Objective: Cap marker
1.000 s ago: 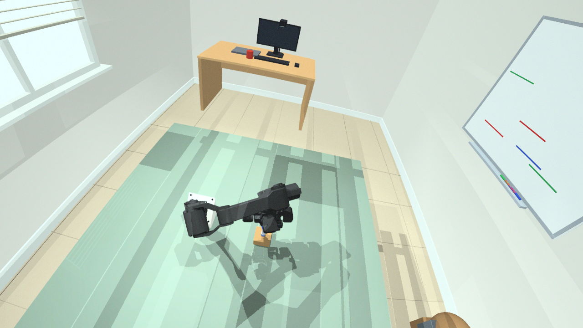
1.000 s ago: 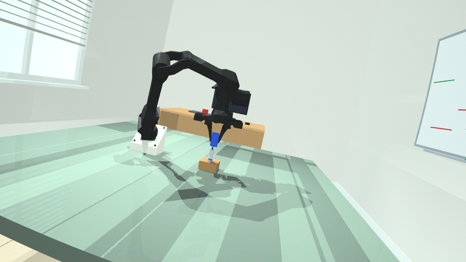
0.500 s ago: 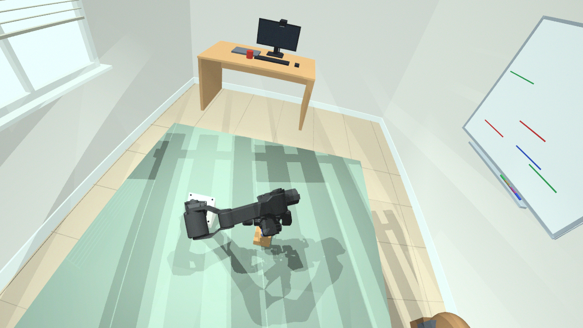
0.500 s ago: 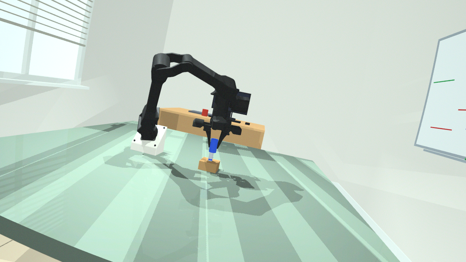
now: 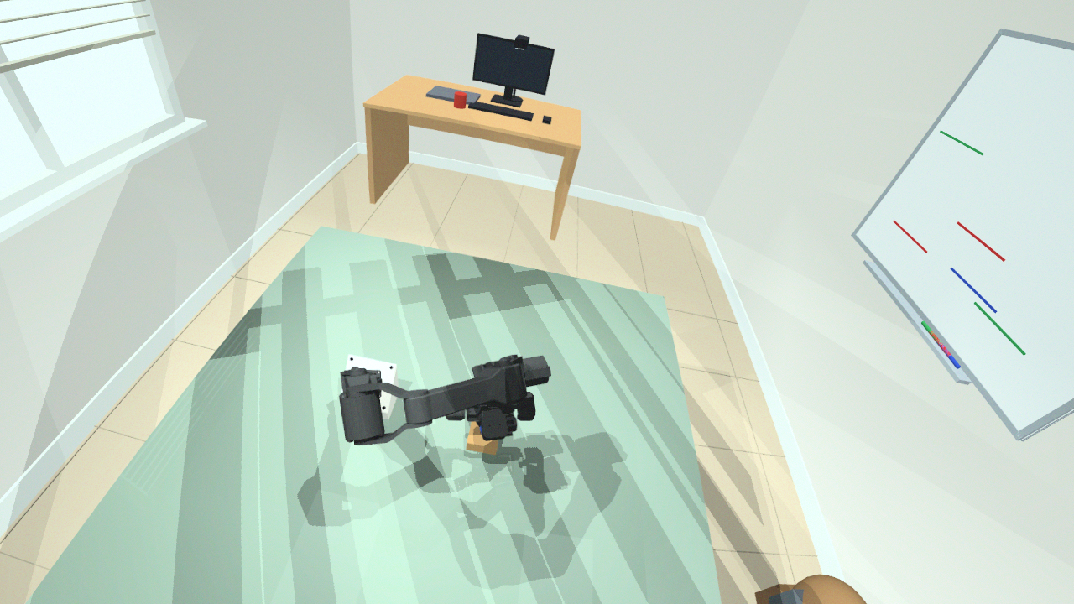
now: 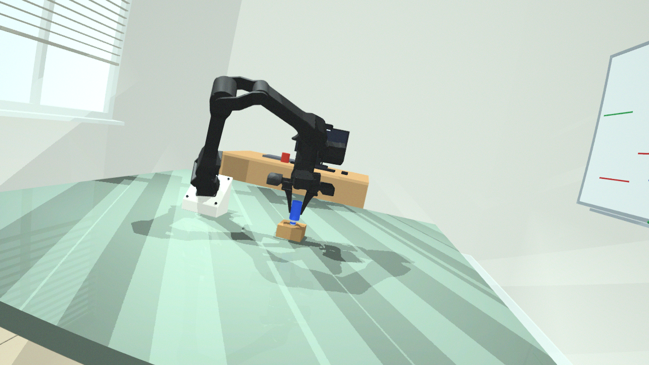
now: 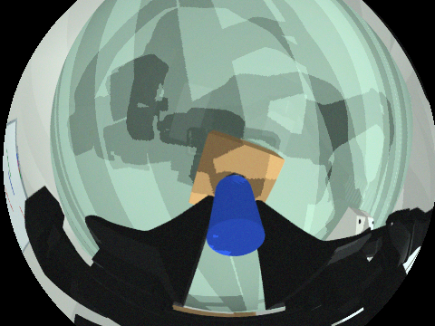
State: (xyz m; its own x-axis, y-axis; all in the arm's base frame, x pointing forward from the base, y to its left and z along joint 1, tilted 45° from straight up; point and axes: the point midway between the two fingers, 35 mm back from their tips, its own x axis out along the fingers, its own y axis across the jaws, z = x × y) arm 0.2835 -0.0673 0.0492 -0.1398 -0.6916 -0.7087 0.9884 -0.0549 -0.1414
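Now: gripper tip 1 cm below the blue marker cap. From my gripper tip the other things lie so: tan holder block: 5 cm below.
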